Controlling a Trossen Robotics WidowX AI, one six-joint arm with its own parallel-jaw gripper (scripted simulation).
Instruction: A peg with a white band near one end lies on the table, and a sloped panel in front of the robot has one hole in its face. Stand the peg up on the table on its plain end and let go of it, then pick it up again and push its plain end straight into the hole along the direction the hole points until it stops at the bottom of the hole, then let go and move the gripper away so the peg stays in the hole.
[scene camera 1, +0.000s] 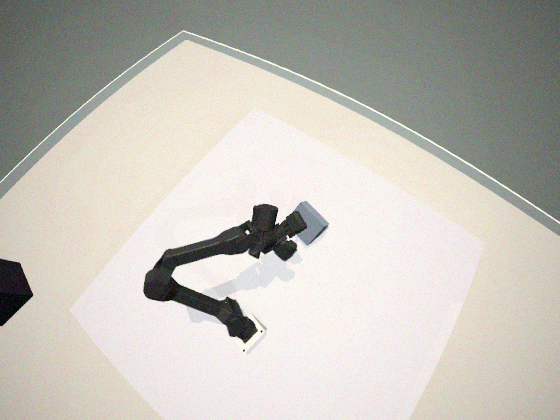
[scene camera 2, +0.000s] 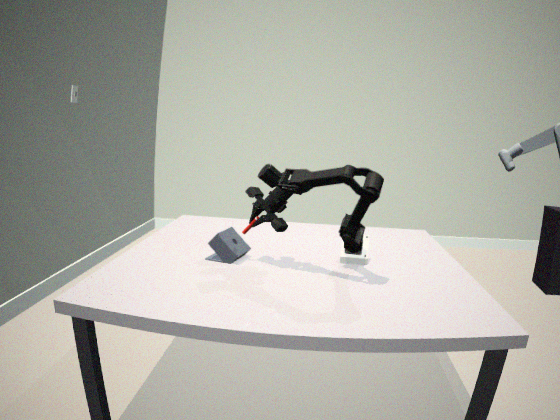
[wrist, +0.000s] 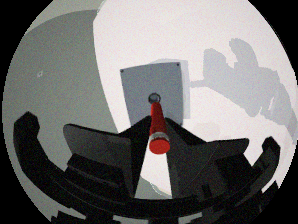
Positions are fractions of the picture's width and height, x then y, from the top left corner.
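So you can picture it, my gripper's there in the wrist view (0.53, 0.54), and you'd see it in scene camera 1 (0.52, 0.55) too. It's also visible in scene camera 2 (0.45, 0.54), that gripper of mine.
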